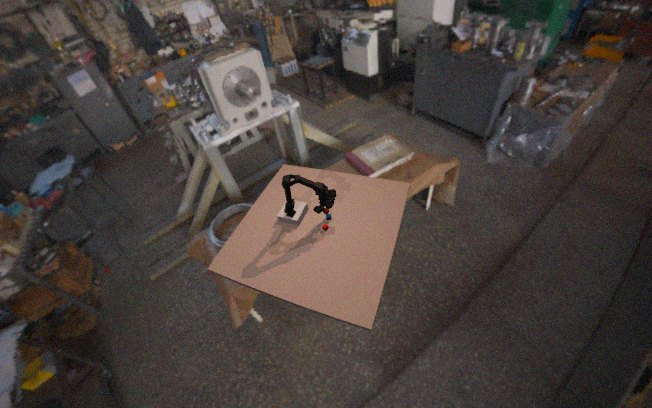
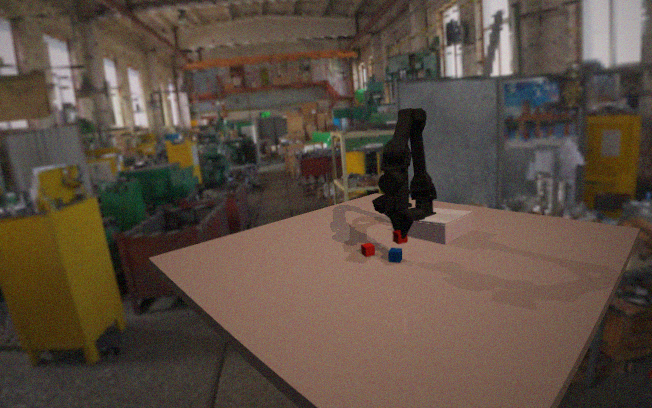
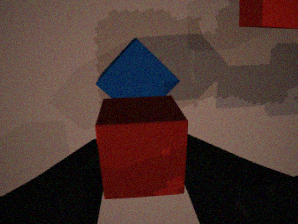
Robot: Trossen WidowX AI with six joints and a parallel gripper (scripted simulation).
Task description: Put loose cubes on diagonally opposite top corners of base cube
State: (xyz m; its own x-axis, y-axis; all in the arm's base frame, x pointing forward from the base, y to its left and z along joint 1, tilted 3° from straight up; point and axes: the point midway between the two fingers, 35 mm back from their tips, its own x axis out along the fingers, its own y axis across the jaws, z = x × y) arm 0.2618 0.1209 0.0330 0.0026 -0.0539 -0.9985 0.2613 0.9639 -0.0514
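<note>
The blue cube lies 20 mm ahead of my gripper tip, 10 mm to the right of it and 60 mm below it.
</note>
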